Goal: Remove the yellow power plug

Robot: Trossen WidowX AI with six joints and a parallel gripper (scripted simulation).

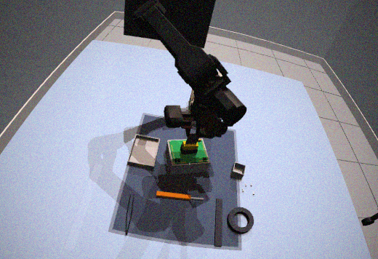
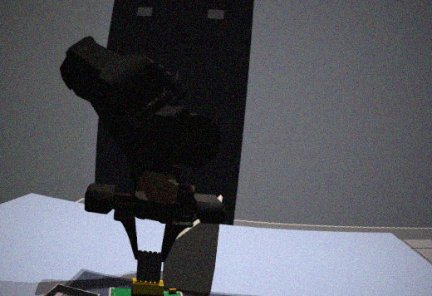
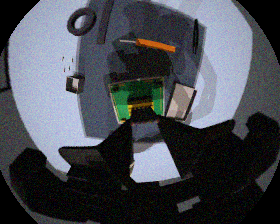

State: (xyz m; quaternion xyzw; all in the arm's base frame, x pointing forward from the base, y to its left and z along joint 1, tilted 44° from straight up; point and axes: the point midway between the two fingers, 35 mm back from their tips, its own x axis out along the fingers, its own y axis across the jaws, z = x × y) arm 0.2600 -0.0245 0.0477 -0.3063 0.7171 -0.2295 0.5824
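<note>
The yellow power plug lies 4 cm below my gripper tip. From my gripper tip the other things lie so: dark mat: 5 cm ahead, 1 cm to the right, 13 cm below; then grey tray: 2 cm behind, 14 cm to the right, 13 cm below; then black bar: 21 cm ahead, 9 cm to the left, 13 cm below.
</note>
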